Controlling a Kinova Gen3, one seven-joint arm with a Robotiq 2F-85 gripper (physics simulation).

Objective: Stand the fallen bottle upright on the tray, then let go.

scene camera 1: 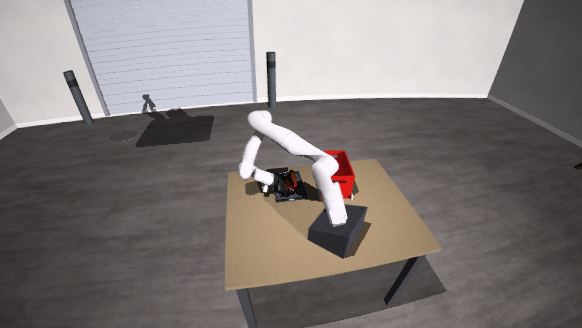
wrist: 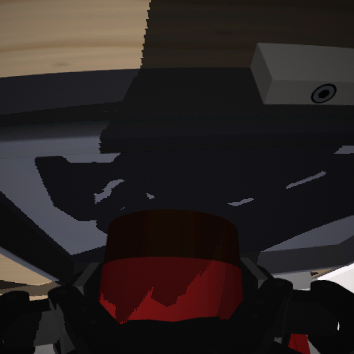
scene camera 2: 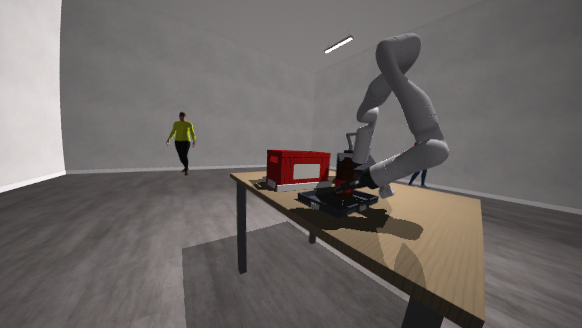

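Where they show: gripper, fingertip midpoint: [scene camera 1: 291, 186] [wrist: 170, 276] [scene camera 2: 342, 189]; arm's base at its link origin: [scene camera 1: 338, 219] [scene camera 2: 359, 160].
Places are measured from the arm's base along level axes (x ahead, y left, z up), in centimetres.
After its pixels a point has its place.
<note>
The brown-and-red bottle [scene camera 1: 292, 180] {x 31.1, y 23.3, z -1.8 cm} [scene camera 2: 344, 175] {x 36.9, y 26.6, z -3.4 cm} [wrist: 170, 287] {x 33.6, y 28.1, z -8.6 cm} stands about upright over the dark tray [scene camera 1: 287, 200] {x 25.1, y 26.0, z -12.6 cm} [scene camera 2: 327, 206] {x 49.5, y 33.8, z -11.2 cm} [wrist: 25, 175] {x 27.6, y 29.1, z -12.9 cm} in the second scene view. Its base is low, within the tray's outline; shadow hides whether it touches the tray floor. My gripper [scene camera 1: 288, 185] {x 34.7, y 23.7, z -9.9 cm} [scene camera 2: 343, 188] {x 34.7, y 23.7, z -9.9 cm} [wrist: 170, 276] {x 34.7, y 23.7, z -9.9 cm} reaches in low from the side and is shut on the lower part of the bottle, with one finger on each side in the wrist view. The bottle's upper part does not show in the wrist view.
A red crate [scene camera 1: 343, 188] {x 28.9, y -7.1, z -5.1 cm} [scene camera 2: 280, 170] {x 55.0, y 6.6, z -4.3 cm} stands beside the tray, with a white strip at its foot in the second scene view. A grey block [wrist: 300, 72] {x 35.3, y 36.1, z -12.1 cm} with a screw is near the tray's edge. The arm's dark base [scene camera 1: 332, 235] {x -9.3, y 3.7, z -0.7 cm} stands on the wooden table [scene camera 1: 265, 250] {x -10.1, y 35.3, z -13.4 cm} [scene camera 2: 450, 240] {x 31.2, y 58.4, z -13.4 cm}.
</note>
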